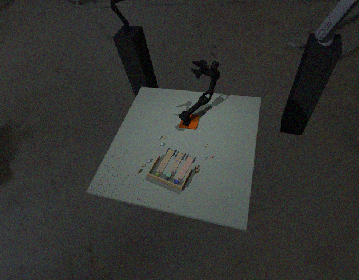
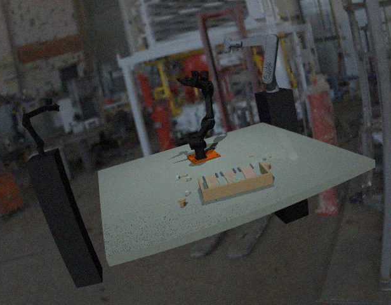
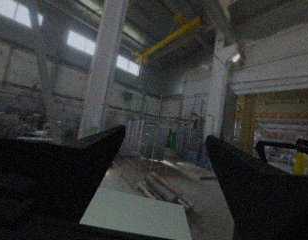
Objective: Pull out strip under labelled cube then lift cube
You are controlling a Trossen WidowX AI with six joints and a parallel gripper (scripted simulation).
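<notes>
My gripper tip is now 72 cm short of the pink strip, 12 cm to the right of it and 48 cm above it.
</notes>
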